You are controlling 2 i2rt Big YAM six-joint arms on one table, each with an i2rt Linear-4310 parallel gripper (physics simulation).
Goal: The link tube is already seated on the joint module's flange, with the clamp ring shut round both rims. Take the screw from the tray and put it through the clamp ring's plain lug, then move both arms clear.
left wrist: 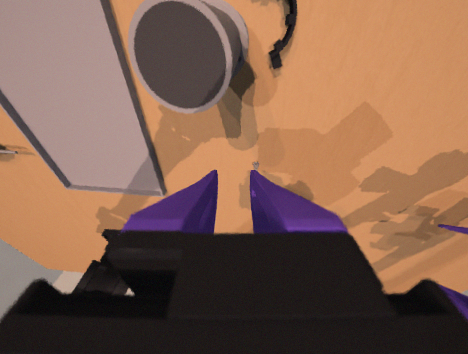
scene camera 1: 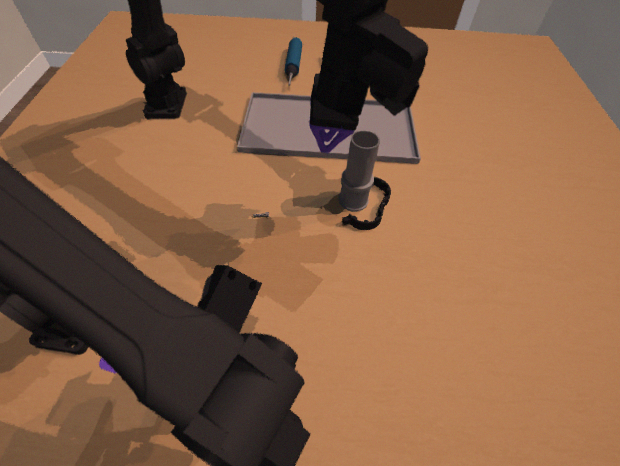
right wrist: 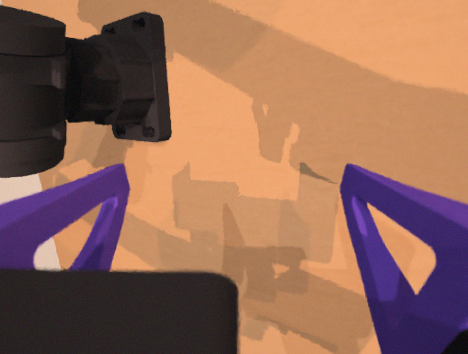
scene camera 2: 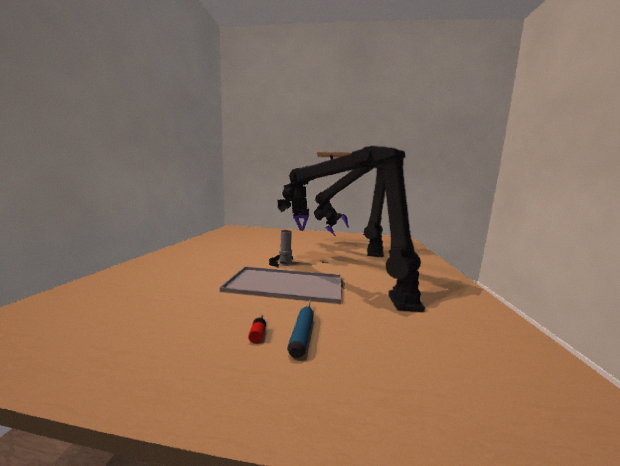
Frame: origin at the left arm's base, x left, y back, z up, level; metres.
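Seen in the pictures: left gripper, between the fingertips: [left wrist: 233,177] [scene camera 1: 324,146] [scene camera 2: 302,230]; right gripper, between the fingertips: [left wrist: 432,253] [right wrist: 234,176] [scene camera 2: 341,232]; left arm's base, origin of its link: [scene camera 1: 166,104] [scene camera 2: 404,302]; right arm's base, origin of its link: [right wrist: 141,82] [scene camera 2: 374,253].
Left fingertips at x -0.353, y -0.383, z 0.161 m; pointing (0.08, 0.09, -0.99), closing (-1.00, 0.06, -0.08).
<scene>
Pixels of each thing's top centre, then the offset from my left fingertips to it. "spot": a spot on its surface instead.
- grey link tube, centre of its top: [left wrist: 180,62] [scene camera 1: 365,139] [scene camera 2: 286,230] dx +0.022, dy -0.073, dz -0.001 m
- small screw, centre of its top: [scene camera 1: 260,212] dx -0.021, dy +0.118, dz -0.151 m
- tube top, a spot on its surface: [left wrist: 183,56] spot: dx +0.020, dy -0.075, dz -0.001 m
- blue screwdriver, a spot on its surface: [scene camera 1: 293,55] spot: dx +0.535, dy +0.052, dz -0.120 m
- red cylinder, centre of its top: [scene camera 2: 259,319] dx +0.560, dy -0.061, dz -0.127 m
The grey link tube [scene camera 1: 359,171] stands upright on the table just in front of the grey tray [scene camera 1: 327,127]. A black clamp ring [scene camera 1: 370,208] lies as an open arc on the table beside the tube's foot, not round it. The small screw [scene camera 1: 261,214] lies on the table to the left of the tube, outside the tray; it also shows in the left wrist view [left wrist: 256,165]. My left gripper [scene camera 1: 328,139] [left wrist: 233,177] hangs above the tray's front edge beside the tube top [left wrist: 183,56], nearly shut and empty. My right gripper [right wrist: 234,176] is wide open and empty, away from the parts.
A blue screwdriver [scene camera 1: 293,55] lies beyond the tray; a red cylinder [scene camera 2: 257,329] lies beside it [scene camera 2: 301,330]. An arm base [scene camera 1: 162,99] stands at the back left. My right arm fills the front left, with a black base block [scene camera 1: 230,296] under it.
</scene>
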